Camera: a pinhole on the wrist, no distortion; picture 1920 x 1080 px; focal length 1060.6 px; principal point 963.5 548.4 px. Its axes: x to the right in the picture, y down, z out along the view. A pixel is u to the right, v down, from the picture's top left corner.
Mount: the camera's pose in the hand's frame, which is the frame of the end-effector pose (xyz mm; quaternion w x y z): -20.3 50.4 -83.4 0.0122 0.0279 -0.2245 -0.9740
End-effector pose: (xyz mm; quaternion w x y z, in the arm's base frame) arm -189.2 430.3 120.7 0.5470 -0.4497 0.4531 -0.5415
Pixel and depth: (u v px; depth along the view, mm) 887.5 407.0 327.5
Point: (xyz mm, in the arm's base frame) 43.2 449.6 -73.0
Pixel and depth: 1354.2 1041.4 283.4
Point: 39.7 571.0 112.2
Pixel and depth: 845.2 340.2 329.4
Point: 40.2 436.9 -94.2
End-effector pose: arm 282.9 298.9 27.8 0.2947 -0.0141 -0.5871 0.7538
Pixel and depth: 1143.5 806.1 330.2
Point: 219.8 23.4 -34.6
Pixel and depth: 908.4 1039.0 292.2
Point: 188.2 71.9 44.1
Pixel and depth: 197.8 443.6 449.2
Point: -188.8 108.0 -50.9
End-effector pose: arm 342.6 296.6 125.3 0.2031 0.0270 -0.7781 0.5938
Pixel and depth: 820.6 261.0 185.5
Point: 281.1 289.0 -52.4
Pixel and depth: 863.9 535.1 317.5
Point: 239.3 163.3 -97.6
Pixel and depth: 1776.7 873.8 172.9
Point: 445.4 203.0 -17.0
